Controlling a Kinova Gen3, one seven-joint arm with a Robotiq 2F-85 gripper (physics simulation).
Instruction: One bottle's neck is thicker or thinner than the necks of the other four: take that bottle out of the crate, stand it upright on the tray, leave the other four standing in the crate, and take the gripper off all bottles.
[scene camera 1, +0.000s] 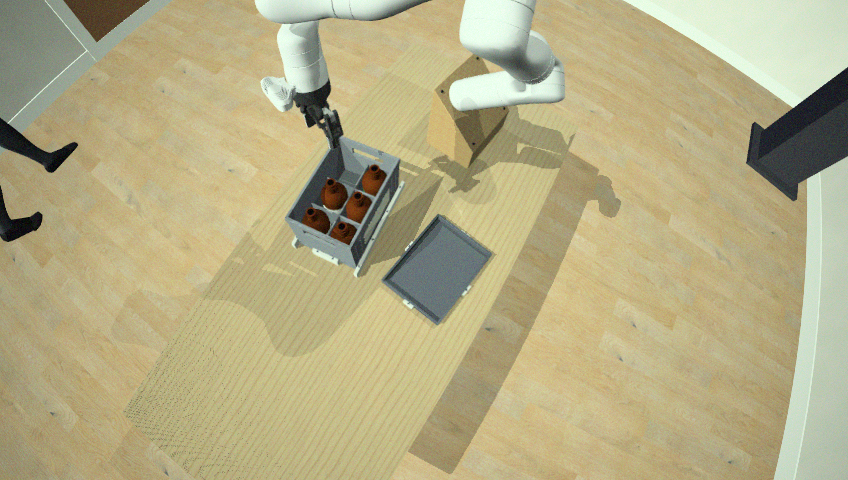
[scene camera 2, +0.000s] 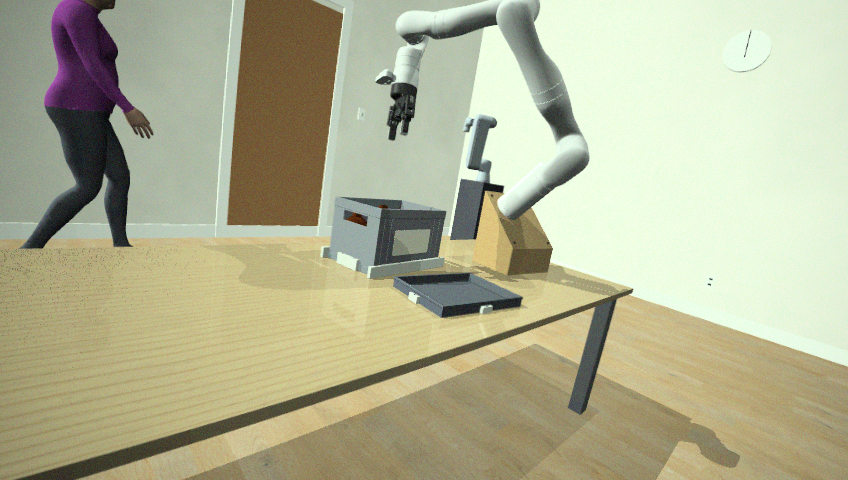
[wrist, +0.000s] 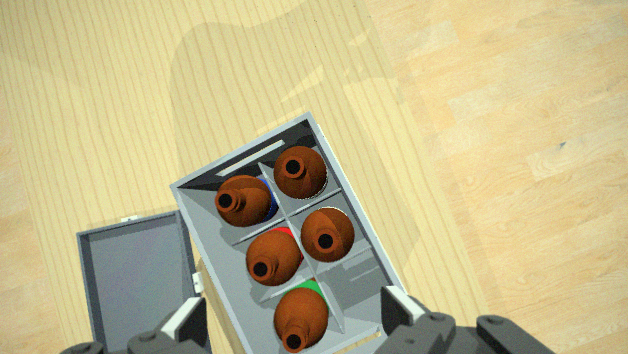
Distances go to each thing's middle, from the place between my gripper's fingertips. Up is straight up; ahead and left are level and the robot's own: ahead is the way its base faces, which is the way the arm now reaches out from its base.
Labels:
My gripper is now 350 mm above the dark grey tray (scene camera 1: 436, 269), 330 mm to the right of it and 20 mm past it.

